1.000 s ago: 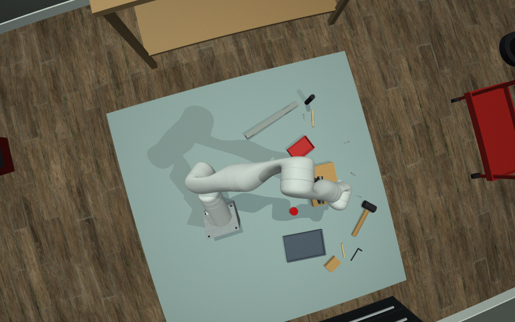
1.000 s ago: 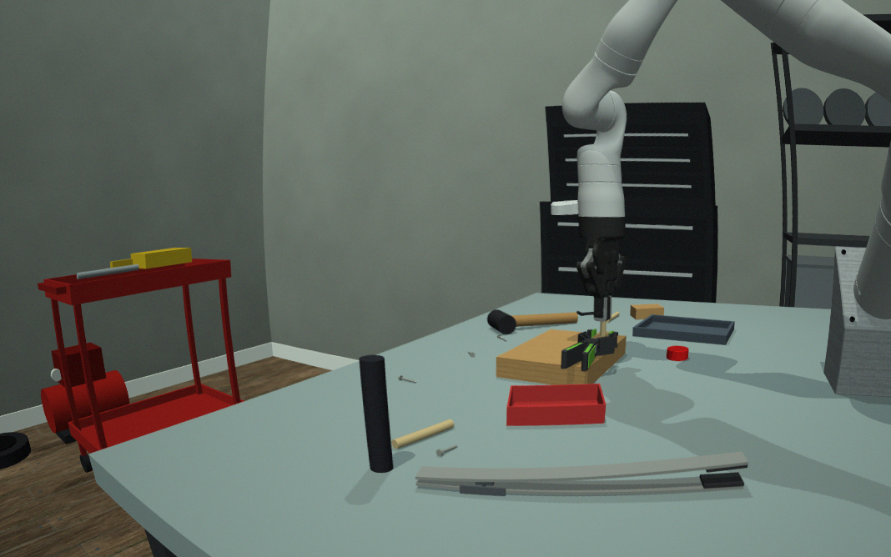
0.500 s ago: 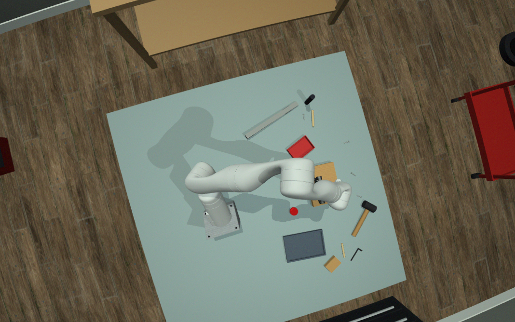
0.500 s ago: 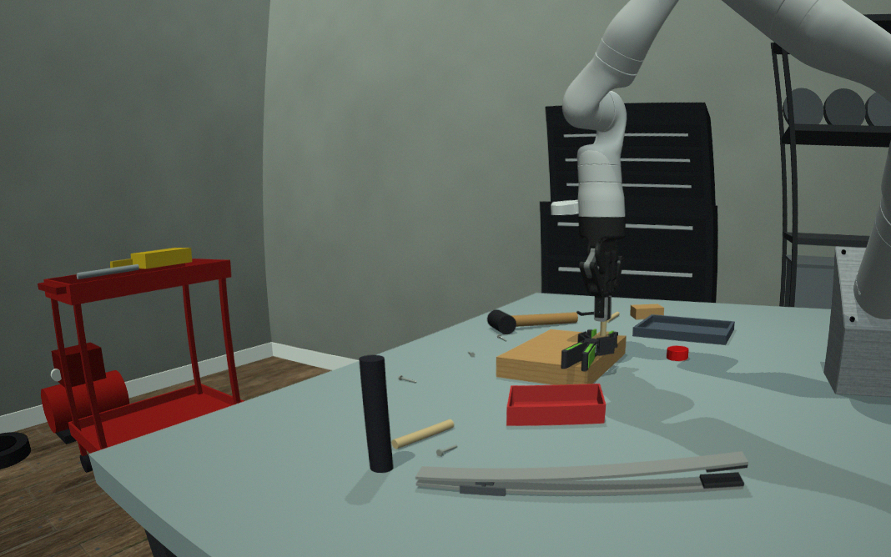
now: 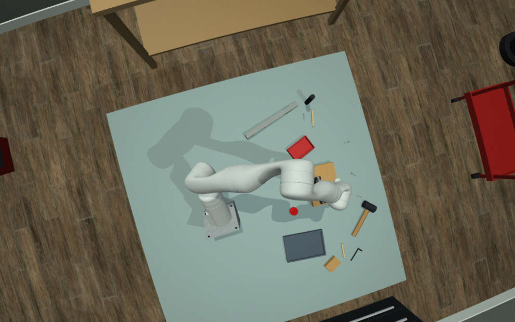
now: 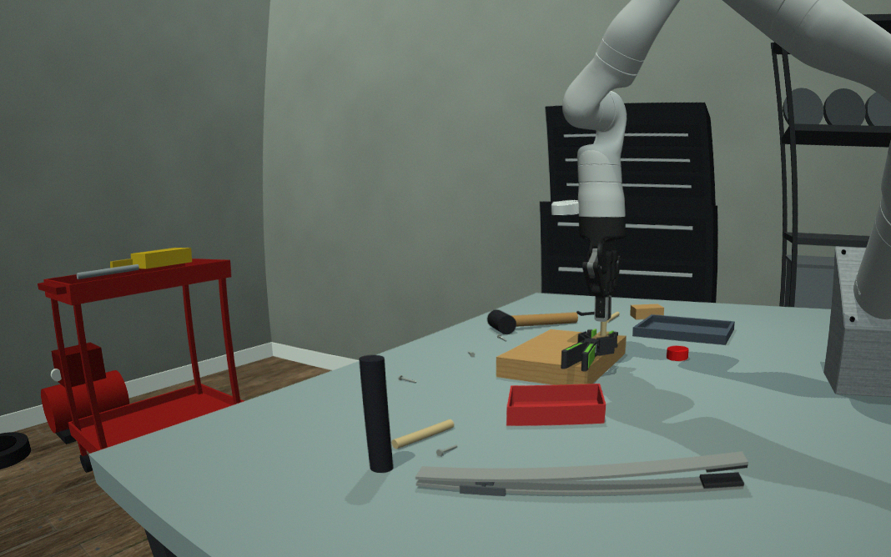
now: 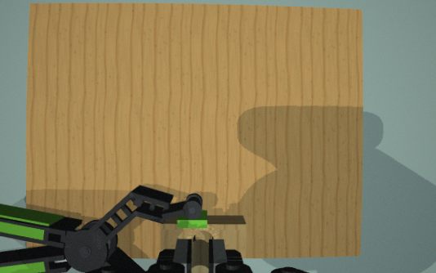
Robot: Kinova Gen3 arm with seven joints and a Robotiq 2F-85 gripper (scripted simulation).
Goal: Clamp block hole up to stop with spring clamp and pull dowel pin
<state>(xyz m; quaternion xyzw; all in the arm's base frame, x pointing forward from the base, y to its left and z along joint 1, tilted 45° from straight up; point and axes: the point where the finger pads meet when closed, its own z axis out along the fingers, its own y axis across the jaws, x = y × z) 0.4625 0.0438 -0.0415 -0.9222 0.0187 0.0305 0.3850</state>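
The dowel pin is 20 mm below my hand. The rest, counted from my hand: red puck 120 mm behind, 90 mm to the right, 90 mm below; small wooden block 60 mm below; wooden bench board 70 mm below, 60 mm ahead.
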